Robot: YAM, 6 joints.
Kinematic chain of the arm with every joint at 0, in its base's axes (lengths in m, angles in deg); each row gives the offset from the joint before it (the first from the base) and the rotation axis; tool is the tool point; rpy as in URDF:
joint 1: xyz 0 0 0.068 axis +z
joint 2: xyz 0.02 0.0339 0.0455 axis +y
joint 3: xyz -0.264 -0.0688 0 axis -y
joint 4: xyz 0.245 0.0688 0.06 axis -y
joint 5: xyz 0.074 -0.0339 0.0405 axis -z
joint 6: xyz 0.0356 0 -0.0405 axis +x
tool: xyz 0 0 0 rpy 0 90 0
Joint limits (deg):
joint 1: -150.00..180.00
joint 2: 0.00..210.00
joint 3: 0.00..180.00
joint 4: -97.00..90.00
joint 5: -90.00..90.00
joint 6: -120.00..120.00
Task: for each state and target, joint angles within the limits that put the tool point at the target. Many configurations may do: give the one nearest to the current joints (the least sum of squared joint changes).
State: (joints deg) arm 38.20 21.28 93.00 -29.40 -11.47 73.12
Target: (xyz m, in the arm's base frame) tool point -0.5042 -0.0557 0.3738
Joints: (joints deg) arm 7.12 4.79 135.43 -7.81 -11.76 73.12
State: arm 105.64 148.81 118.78 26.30 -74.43 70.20
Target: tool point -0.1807 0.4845 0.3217
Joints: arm 106.57 128.63 112.08 26.72 -79.58 70.20
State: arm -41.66 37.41 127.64 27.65 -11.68 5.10
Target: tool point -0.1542 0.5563 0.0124
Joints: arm -73.64 0.00 173.31 46.88 -14.20 5.10
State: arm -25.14 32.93 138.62 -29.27 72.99 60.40
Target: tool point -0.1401 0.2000 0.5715
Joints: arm -62.98 33.61 129.17 -34.89 72.56 60.40
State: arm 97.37 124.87 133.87 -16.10 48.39 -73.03
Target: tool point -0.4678 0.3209 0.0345
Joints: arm 148.03 160.03 124.73 -14.83 43.49 -73.03
